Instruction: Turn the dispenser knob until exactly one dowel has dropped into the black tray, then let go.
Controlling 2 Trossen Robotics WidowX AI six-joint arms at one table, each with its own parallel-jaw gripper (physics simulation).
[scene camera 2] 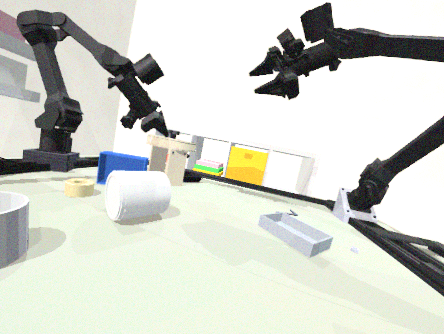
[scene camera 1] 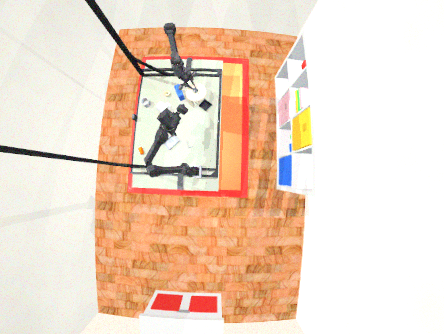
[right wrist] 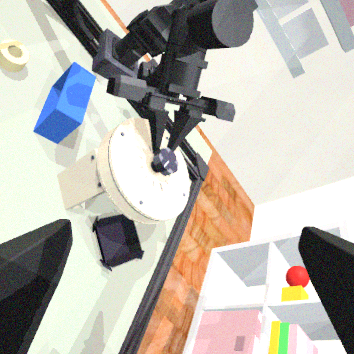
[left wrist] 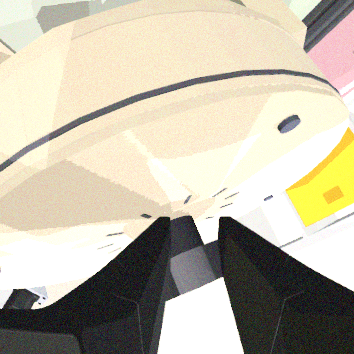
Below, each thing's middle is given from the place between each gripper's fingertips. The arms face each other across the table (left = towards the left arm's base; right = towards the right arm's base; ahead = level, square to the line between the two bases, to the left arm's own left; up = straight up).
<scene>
I see the dark knob [left wrist: 193, 263] 210 mm to the left of my right hand, 190 mm below it and 110 mm ahead of it. Round my right hand: grey tray [scene camera 2: 310, 241] (330 mm below, 170 mm behind, 120 mm to the right); then white cylinder [scene camera 2: 128, 194] (300 mm below, 190 mm to the left, 180 mm behind); then dispenser [left wrist: 119, 119] (210 mm to the left, 190 mm below, 110 mm ahead).
I see the dark knob 2 cm to the right of my left hand and 1 cm below it. Also, from my left hand: blue box [scene camera 2: 109, 161] 14 cm behind, 11 cm below, 6 cm to the left; white cylinder 29 cm behind, 12 cm below, 4 cm to the right; dispenser 2 cm to the right, 1 cm below.
</scene>
